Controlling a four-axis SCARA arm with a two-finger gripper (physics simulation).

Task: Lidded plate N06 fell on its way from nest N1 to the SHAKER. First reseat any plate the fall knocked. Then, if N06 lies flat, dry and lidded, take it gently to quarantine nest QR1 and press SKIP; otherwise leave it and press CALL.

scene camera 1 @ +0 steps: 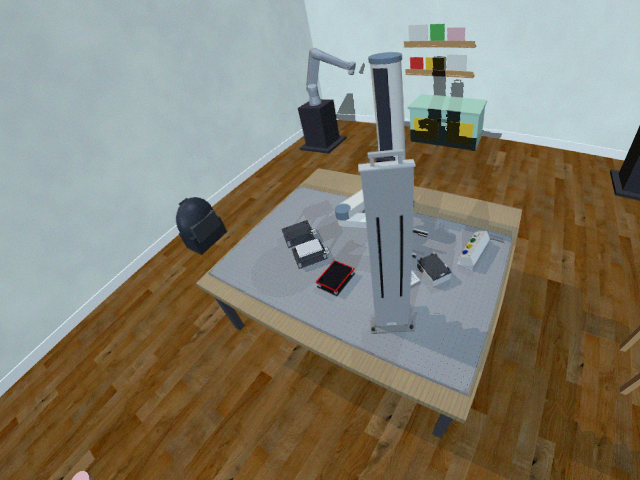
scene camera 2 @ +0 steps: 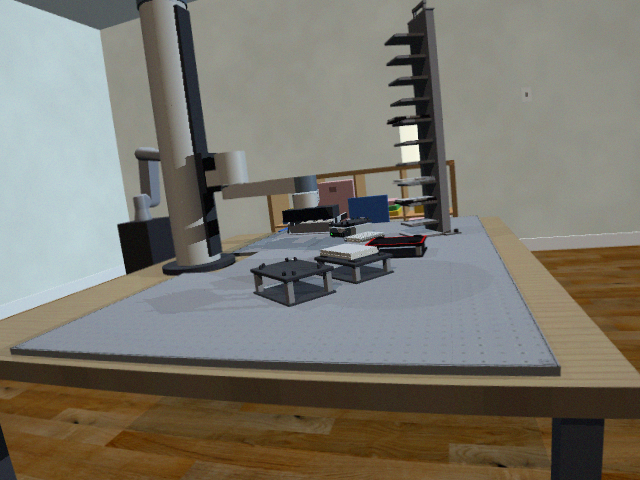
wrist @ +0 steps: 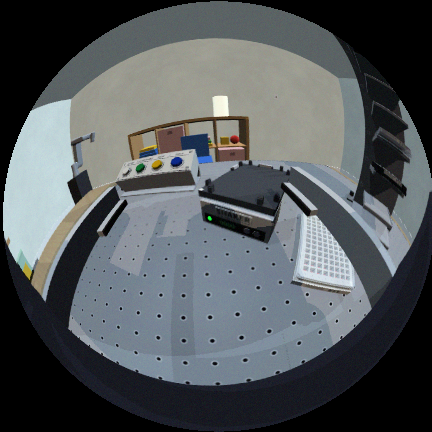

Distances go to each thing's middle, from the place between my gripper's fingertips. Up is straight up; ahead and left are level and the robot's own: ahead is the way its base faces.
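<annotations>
Black shaker (scene camera 1: 435, 271): 80 mm ahead of my hand, 90 mm to the left of it, 60 mm below it. Clear lid (wrist: 320, 260): my hand 80 mm above it, 30 mm to the left of it, 150 mm short of it.
</annotations>
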